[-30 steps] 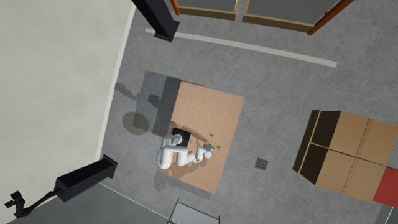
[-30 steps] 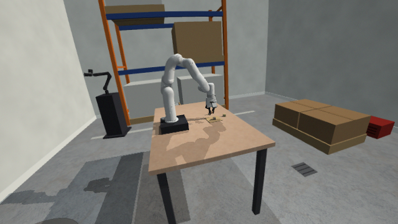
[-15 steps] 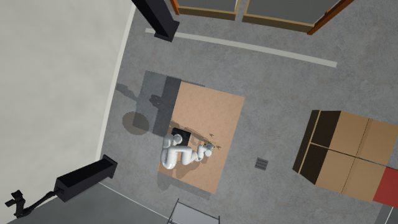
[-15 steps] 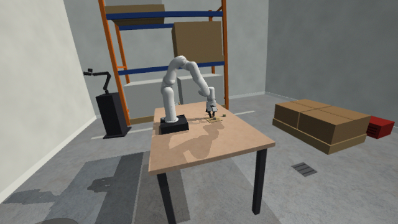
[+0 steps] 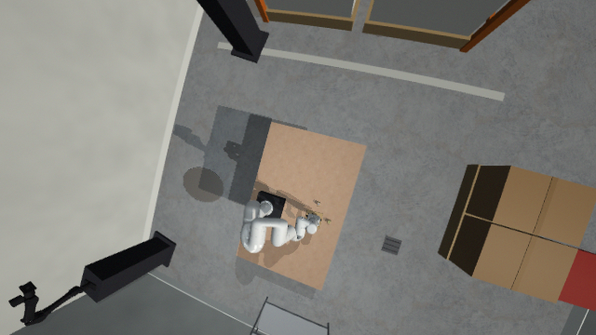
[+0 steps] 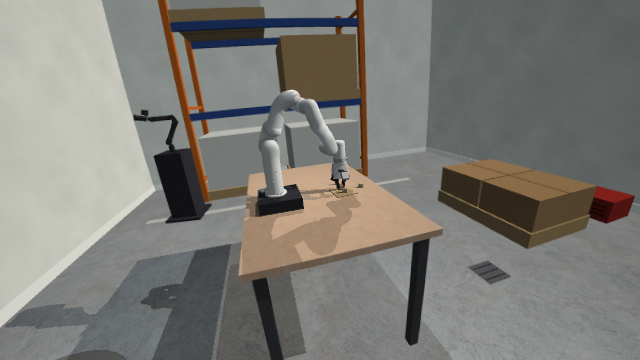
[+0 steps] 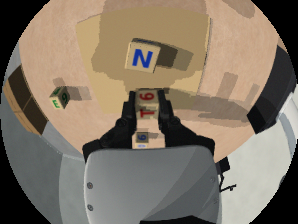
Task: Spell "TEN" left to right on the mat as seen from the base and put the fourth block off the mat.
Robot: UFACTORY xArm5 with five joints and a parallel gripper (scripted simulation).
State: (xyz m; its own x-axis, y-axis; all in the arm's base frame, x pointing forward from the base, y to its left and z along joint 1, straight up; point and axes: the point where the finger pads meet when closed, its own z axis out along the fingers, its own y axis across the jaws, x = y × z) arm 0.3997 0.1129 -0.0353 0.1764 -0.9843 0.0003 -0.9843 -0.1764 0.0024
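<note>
Right now my hand is 40 mm to the left of the tan mat, 30 mm above it and 10 mm short of it.
</note>
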